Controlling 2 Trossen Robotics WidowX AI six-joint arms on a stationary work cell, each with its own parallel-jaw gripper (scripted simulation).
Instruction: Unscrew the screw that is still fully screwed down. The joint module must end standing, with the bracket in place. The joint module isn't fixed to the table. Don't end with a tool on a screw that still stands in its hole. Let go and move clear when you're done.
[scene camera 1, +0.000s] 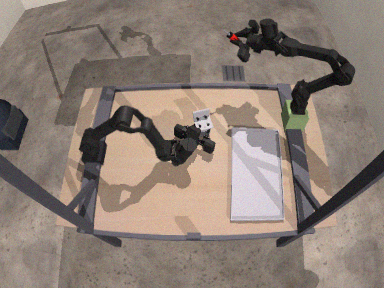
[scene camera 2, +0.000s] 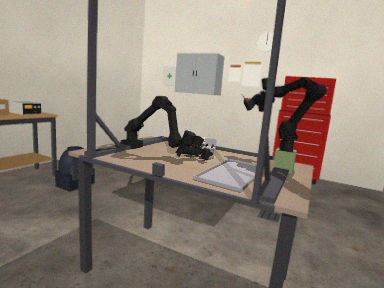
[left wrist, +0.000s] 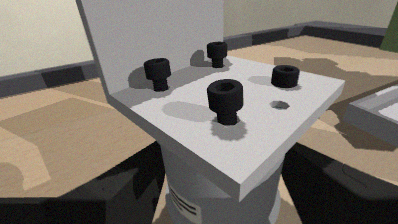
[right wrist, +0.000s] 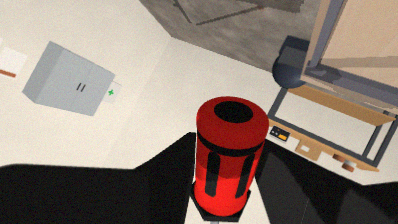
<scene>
In view: the left gripper (left wrist: 220, 146), the right gripper (scene camera 1: 231, 38) and a l-shaped bracket (left wrist: 235, 158).
The right gripper shows as well in the right wrist view (right wrist: 223, 141). The right wrist view misses the l-shaped bracket: it is out of frame.
</scene>
